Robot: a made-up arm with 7 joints. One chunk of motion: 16 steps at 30 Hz.
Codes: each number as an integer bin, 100 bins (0 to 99) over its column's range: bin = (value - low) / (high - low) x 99, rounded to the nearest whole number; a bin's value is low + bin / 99 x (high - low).
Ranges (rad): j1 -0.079..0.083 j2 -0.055..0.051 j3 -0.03..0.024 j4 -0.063..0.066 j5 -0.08..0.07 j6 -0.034..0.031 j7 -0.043..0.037
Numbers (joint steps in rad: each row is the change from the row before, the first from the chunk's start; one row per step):
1: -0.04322 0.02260 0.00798 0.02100 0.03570 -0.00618 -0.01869
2: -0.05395 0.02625 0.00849 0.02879 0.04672 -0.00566 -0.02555
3: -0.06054 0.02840 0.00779 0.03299 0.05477 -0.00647 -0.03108
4: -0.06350 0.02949 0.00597 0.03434 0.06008 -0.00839 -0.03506
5: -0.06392 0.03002 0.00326 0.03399 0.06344 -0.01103 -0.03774
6: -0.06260 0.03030 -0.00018 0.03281 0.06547 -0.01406 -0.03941
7: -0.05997 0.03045 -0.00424 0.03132 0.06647 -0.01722 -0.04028
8: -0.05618 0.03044 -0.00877 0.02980 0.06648 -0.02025 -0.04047
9: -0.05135 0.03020 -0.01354 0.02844 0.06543 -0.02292 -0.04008
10: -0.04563 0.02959 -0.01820 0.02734 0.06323 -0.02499 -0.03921
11: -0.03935 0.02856 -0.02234 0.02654 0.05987 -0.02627 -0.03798
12: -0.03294 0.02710 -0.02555 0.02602 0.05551 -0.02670 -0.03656
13: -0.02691 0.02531 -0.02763 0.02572 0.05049 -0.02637 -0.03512
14: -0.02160 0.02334 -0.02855 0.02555 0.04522 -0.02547 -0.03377
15: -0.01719 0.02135 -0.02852 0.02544 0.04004 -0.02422 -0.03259
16: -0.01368 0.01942 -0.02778 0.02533 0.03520 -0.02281 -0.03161
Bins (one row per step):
1: 22 72 70 64 76 42 30
2: 15 76 71 70 84 43 22
3: 11 78 69 74 89 42 15
4: 9 79 66 75 92 39 10
5: 9 79 61 74 95 35 7
6: 10 80 55 74 96 30 4
7: 12 80 47 72 97 26 3
8: 14 80 39 71 97 21 3
9: 17 80 30 70 96 17 4
10: 20 79 22 69 95 14 5
11: 24 78 14 69 92 12 6
12: 28 77 8 68 89 11 8
13: 32 75 4 68 86 12 10
14: 35 73 3 68 83 13 11
15: 38 71 3 68 79 15 13
16: 40 70 4 68 76 17 14

